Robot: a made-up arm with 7 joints.
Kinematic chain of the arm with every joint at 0, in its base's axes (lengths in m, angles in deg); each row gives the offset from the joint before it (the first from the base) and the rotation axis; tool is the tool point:
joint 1: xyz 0 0.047 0 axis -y
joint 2: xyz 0 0.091 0 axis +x
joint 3: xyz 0 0 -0.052 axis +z
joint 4: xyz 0 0 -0.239 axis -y
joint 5: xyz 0 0 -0.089 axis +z
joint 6: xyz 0 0 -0.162 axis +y
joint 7: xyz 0 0 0 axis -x
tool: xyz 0 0 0
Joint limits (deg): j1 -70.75..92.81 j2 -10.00..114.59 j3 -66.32..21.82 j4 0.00..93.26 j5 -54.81..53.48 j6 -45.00..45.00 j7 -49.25..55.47
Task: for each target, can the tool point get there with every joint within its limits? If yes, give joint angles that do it. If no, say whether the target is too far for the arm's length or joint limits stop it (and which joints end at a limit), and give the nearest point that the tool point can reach.
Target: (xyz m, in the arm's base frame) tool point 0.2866 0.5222 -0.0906
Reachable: yes | joints 32.26 63.70 -10.40 51.81 24.51 -31.73 42.70
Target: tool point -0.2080 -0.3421 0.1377
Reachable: no: joint limits stop it (at a limit: joint 1, joint 2, joint 3, joint 4) | nearest point -0.1865 -0.1361 -0.1717 | short by 0.372 m
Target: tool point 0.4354 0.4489 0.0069
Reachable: yes | joints 80.44 36.50 -3.48 18.40 -10.31 -12.52 26.49
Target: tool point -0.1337 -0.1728 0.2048
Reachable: no: joint limits stop it (at a limit: joint 1, joint 2, joint 4) | nearest point 0.2290 -0.1175 0.1472 | short by 0.371 m
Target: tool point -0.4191 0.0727 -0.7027
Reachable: no: too far | nearest point -0.2767 0.0949 -0.4640 | short by 0.279 m
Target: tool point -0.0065 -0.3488 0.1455
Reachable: no: joint limits stop it (at a limit: joint 1, joint 2, joint 3, joint 4) | nearest point 0.2275 -0.1361 0.1119 | short by 0.318 m
